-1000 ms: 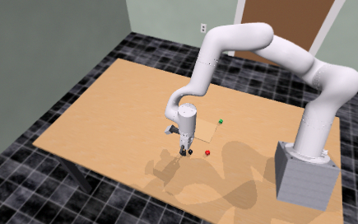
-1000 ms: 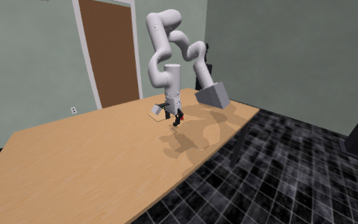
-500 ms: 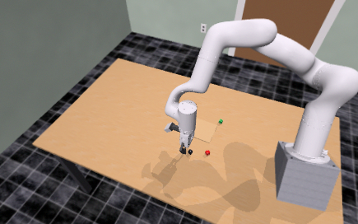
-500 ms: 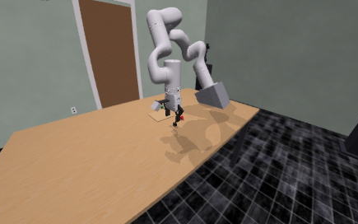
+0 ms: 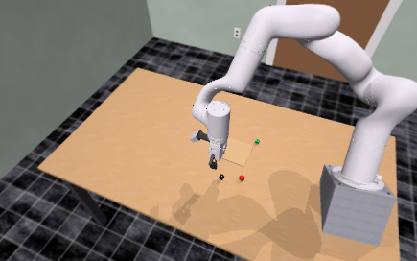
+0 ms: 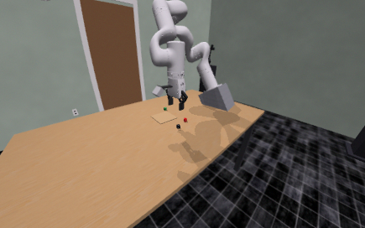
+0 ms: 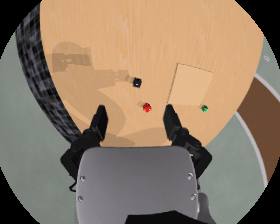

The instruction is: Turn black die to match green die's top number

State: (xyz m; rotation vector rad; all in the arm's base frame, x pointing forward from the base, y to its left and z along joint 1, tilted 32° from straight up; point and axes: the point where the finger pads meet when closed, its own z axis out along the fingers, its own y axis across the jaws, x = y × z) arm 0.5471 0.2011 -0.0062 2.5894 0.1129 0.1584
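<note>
Right now my hand is 2 cm past the black die, 1 cm to the left of it and 15 cm above it. Round my hand: green die (10 cm behind, 28 cm to the right, 15 cm below); then red die (11 cm behind, 4 cm to the right, 15 cm below); then tan mat (3 cm behind, 18 cm to the right, 15 cm below).
</note>
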